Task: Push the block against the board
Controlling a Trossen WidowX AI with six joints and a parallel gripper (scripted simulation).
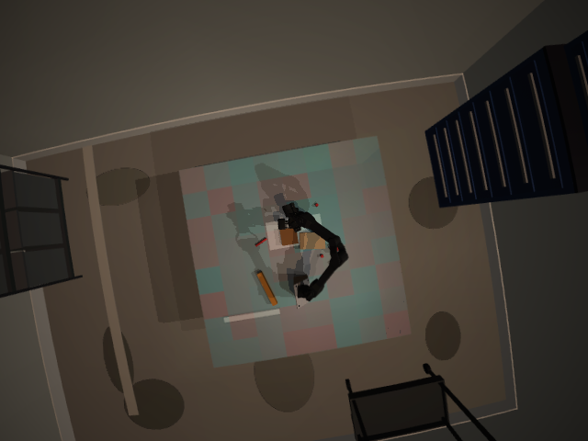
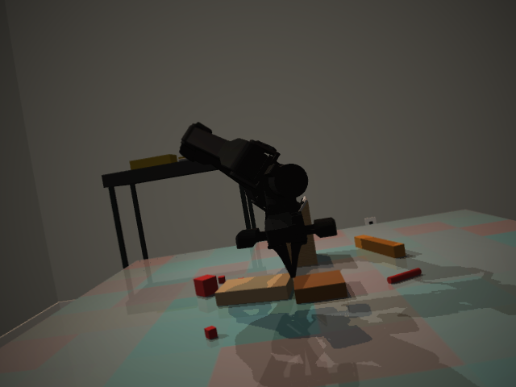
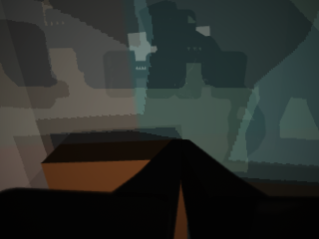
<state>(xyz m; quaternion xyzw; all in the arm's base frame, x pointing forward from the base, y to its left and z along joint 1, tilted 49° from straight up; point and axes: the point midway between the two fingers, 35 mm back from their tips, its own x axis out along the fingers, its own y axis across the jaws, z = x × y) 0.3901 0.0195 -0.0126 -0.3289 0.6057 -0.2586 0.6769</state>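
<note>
Right now the orange-brown square block is 80 mm behind my gripper tip, 40 mm to the left of it and 50 mm below it. Round my gripper tip: tan board 110 mm behind, 110 mm to the right, 50 mm below; long orange bar 400 mm behind, 190 mm to the left, 50 mm below; big red cube 170 mm behind, 240 mm to the right, 40 mm below.
</note>
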